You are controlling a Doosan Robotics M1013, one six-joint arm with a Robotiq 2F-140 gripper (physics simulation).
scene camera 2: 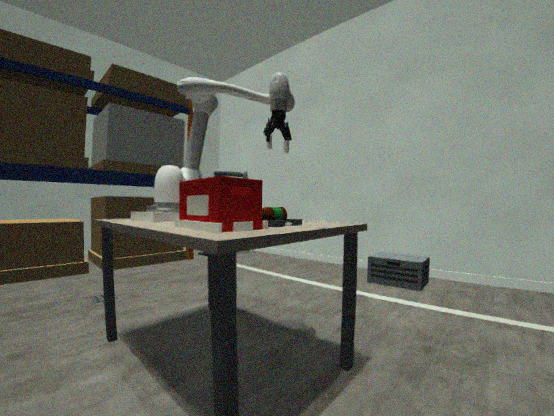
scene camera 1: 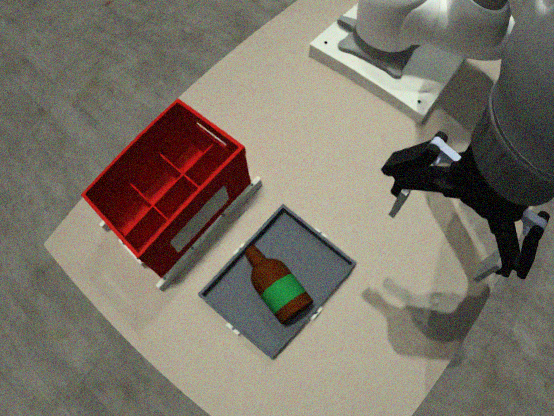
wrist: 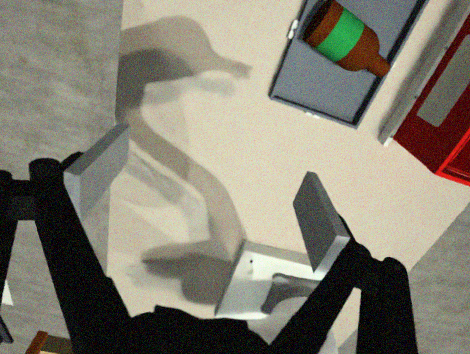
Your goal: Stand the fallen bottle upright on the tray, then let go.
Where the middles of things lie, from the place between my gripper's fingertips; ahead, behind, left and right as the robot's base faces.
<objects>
Right now the rail [scene camera 1: 250, 190] is 70 mm ahead of my hand, 360 mm to the right of it and 360 mm below it.
</objects>
